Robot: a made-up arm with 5 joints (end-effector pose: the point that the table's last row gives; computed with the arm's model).
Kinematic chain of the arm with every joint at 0, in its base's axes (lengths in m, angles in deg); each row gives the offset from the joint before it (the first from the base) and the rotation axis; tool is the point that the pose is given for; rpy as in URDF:
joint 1: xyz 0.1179 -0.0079 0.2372 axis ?
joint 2: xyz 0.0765 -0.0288 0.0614 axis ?
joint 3: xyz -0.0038 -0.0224 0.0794 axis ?
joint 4: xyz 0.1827 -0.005 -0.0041 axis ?
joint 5: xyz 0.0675 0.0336 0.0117 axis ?
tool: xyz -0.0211 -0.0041 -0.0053 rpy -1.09 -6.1 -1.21
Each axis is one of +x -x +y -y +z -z.
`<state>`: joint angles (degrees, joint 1 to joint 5).
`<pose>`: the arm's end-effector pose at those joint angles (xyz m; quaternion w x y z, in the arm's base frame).
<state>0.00 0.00 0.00 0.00 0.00</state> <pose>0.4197 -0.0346 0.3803 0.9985 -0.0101 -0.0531 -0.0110</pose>
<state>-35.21 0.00 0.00 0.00 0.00</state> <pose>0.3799 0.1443 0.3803 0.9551 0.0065 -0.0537 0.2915</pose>
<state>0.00 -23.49 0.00 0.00 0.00</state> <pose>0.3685 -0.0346 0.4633 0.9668 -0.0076 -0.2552 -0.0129</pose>
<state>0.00 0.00 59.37 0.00 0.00</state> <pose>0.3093 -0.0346 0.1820 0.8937 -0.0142 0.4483 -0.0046</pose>
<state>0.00 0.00 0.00 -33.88 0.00</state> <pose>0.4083 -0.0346 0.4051 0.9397 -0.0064 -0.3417 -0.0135</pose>
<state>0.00 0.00 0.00 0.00 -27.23</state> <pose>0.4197 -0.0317 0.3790 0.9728 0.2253 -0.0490 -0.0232</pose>
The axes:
joint 1: -z
joint 2: +y
joint 3: +y
joint 4: +y
joint 5: -x

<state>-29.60 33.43 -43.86 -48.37 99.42</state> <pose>0.3985 0.1203 0.4443 0.6060 -0.5733 -0.5140 -0.1998</pose>
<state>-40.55 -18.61 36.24 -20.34 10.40</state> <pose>0.3383 0.1444 0.3228 0.9334 -0.0673 -0.1073 0.3357</pose>
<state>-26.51 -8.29 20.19 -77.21 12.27</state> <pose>0.3557 0.0797 0.3802 0.7998 0.0403 -0.5869 0.1191</pose>
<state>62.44 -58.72 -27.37 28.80 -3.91</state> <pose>0.1145 -0.0583 0.5609 0.7277 -0.2487 -0.4629 -0.4408</pose>
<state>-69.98 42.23 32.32 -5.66 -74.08</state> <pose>0.2019 0.1683 0.1417 0.7709 0.1384 0.6154 0.0888</pose>
